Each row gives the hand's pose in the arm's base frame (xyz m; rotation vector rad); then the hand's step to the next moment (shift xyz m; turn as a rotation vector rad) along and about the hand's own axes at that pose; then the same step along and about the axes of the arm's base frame.
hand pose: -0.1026 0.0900 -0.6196 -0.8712 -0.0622 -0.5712
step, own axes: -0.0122 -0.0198 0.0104 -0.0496 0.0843 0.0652
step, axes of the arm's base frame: -0.0184 0.0031 0.0173 0.0113 0.1129 -0.0308
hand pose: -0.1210 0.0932 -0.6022 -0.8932 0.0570 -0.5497
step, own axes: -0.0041 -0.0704 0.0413 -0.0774 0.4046 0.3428
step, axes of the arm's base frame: -0.0227 -0.0033 0.0784 0.2005 0.4868 -0.1003
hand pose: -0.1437 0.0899 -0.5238 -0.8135 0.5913 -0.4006
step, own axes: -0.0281 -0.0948 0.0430 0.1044 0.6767 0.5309
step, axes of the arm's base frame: -0.0048 -0.0203 0.1058 0.4884 0.6631 -0.2690
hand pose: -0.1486 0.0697 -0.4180 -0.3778 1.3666 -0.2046
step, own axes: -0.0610 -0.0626 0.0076 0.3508 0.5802 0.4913
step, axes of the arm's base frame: 0.0001 -0.0348 0.0805 0.5058 0.4801 -0.4634
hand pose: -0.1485 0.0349 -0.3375 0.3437 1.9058 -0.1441
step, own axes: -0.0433 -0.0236 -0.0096 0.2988 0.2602 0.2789
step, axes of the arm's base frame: -0.0020 -0.0271 0.0422 0.2341 0.2235 -0.3606
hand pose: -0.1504 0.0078 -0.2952 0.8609 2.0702 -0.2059
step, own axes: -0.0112 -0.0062 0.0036 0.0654 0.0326 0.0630
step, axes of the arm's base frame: 0.0028 -0.0118 0.0054 0.0368 0.0299 -0.0840
